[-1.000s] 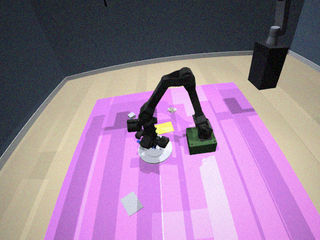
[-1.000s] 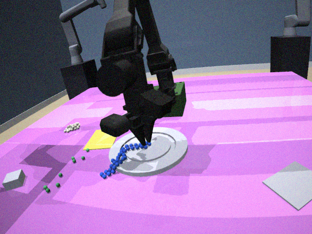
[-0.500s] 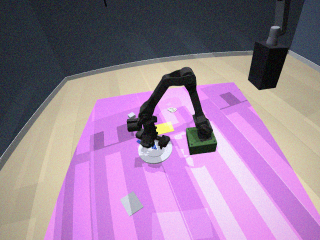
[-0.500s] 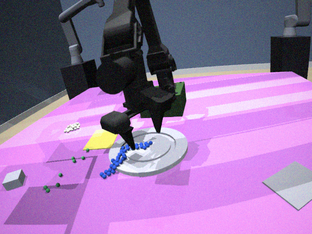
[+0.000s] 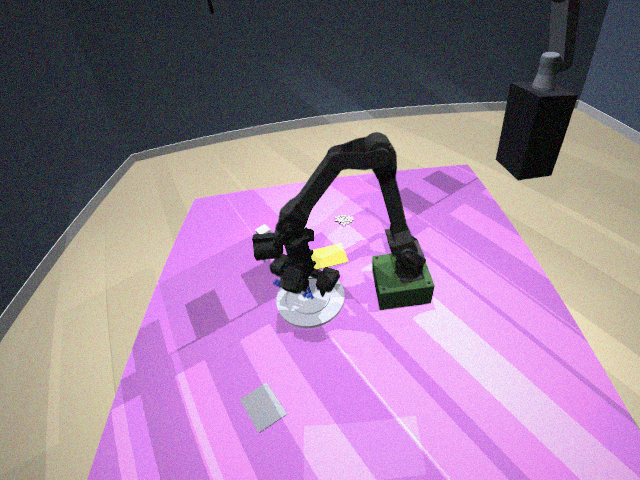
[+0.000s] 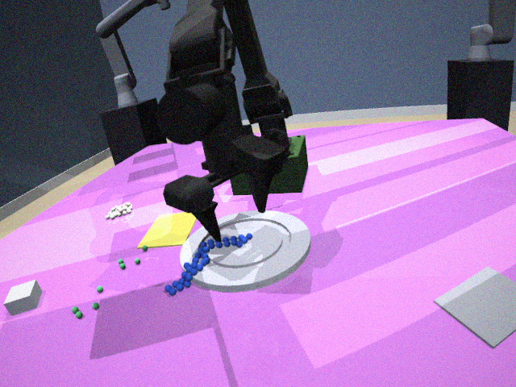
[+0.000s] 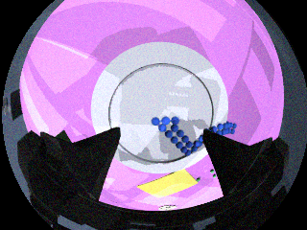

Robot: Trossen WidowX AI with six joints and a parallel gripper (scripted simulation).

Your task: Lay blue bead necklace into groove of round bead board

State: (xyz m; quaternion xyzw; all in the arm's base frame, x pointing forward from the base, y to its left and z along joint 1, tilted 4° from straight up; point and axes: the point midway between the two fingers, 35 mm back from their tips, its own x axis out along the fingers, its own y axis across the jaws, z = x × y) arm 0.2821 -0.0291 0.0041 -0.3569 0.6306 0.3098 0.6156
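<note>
The round white bead board is 3 cm below my gripper tip. Round my gripper tip: yellow sheet (7 cm behind, 16 cm to the right, 4 cm below); grey tile (14 cm ahead, 30 cm to the left, 4 cm below); cube (15 cm ahead, 33 cm to the right, 3 cm below).
</note>
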